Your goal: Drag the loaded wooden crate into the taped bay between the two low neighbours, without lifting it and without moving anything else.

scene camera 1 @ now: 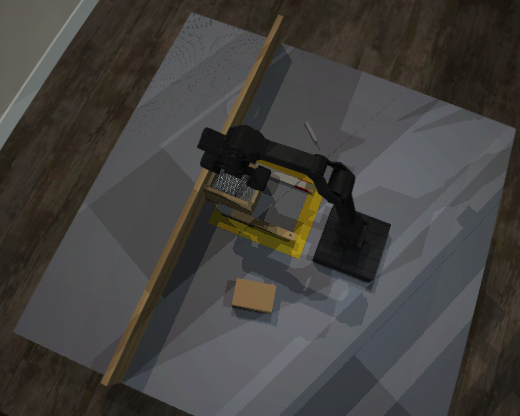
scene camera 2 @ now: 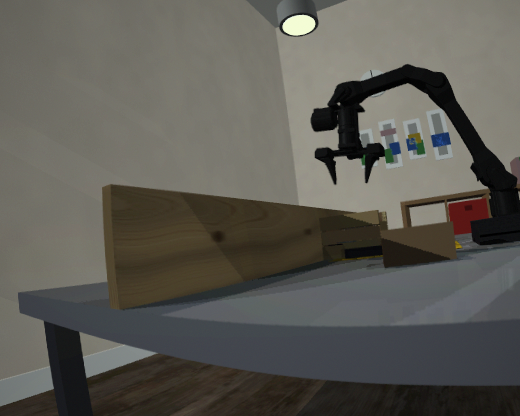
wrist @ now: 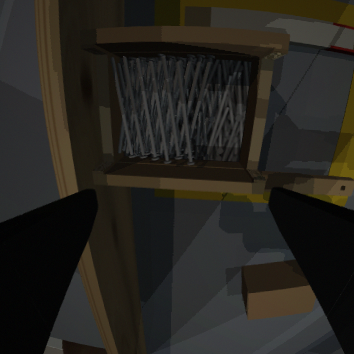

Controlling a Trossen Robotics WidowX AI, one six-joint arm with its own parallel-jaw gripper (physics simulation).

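Pixels of known places: gripper, fingertip midpoint: [scene camera 1: 233,178] [scene camera 2: 350,183] [wrist: 185,197]; arm's base, origin of the base link: [scene camera 1: 350,239] [scene camera 2: 507,215].
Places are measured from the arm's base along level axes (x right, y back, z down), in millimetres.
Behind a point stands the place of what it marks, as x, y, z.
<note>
The wooden crate [scene camera 1: 230,200] @(-34, -386, -41) [scene camera 2: 350,235] @(-34, -396, -1) [wrist: 192,35] @(91, -389, -56), filled with nails [scene camera 1: 232,185] @(19, -402, -27) [wrist: 175,110] @(33, -404, -11), stands upright close beside the tall board, at the board-side end of the yellow-taped bay [scene camera 1: 307,215] @(43, -149, 55) [wrist: 240,5] @(159, -335, 55). One low neighbour is a thin wooden strip [scene camera 1: 280,233] @(-59, -208, 13) [wrist: 310,184] @(-51, -227, 13), partly hidden by the crate in the wrist view. The other is a white piece with red marks [scene camera 1: 285,177] @(135, -262, 41) [wrist: 300,30] @(133, -264, 41). Whether the crate touches either is unclear. My gripper [scene camera 1: 233,169] @(1, -388, -138) [scene camera 2: 351,182] @(1, -388, -138) [wrist: 185,197] @(1, -388, -138) is open and empty, pointing down, well above the crate.
The tall wooden board [scene camera 1: 175,242] @(-222, -479, -71) [scene camera 2: 210,245] @(-480, -480, -9) [wrist: 82,125] @(23, -477, -63) stands on edge across the table. A cardboard-coloured block [scene camera 1: 254,295] @(-269, -212, -4) [scene camera 2: 420,245] @(-307, -203, 28) [wrist: 280,300] @(-261, -218, -4) stands apart from the bay. A pale pen-like object [scene camera 1: 310,131] @(331, -243, 44) lies on the bay's other side.
</note>
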